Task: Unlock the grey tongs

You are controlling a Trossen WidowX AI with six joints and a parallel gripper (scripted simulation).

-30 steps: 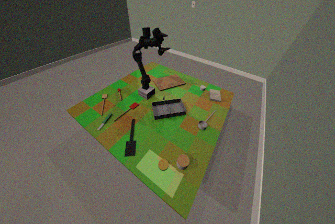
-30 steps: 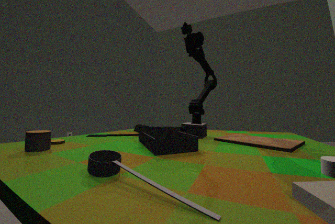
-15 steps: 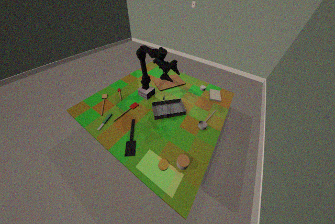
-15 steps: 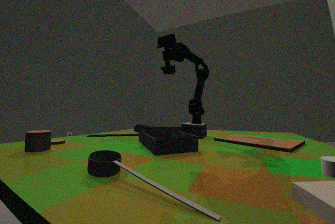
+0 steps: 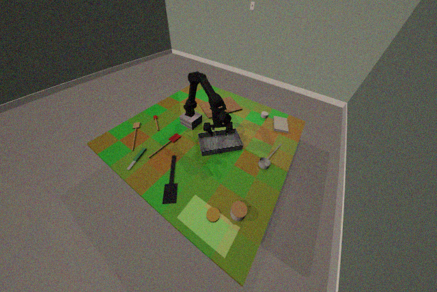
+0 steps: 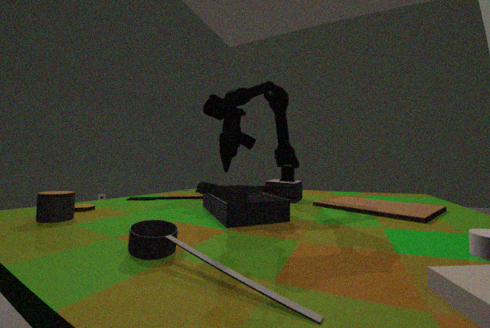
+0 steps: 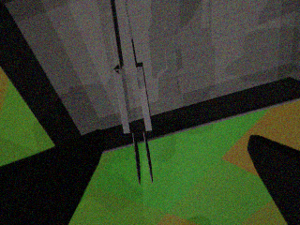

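My gripper tip is 10 mm past the roasting tin, 40 mm to the right of it and 100 mm above it. Round my gripper tip: black spatula (150 mm behind, 360 mm to the right, 130 mm below); then red spatula (350 mm behind, 130 mm to the right, 130 mm below); then canister (270 mm ahead, 360 mm to the right, 100 mm below).
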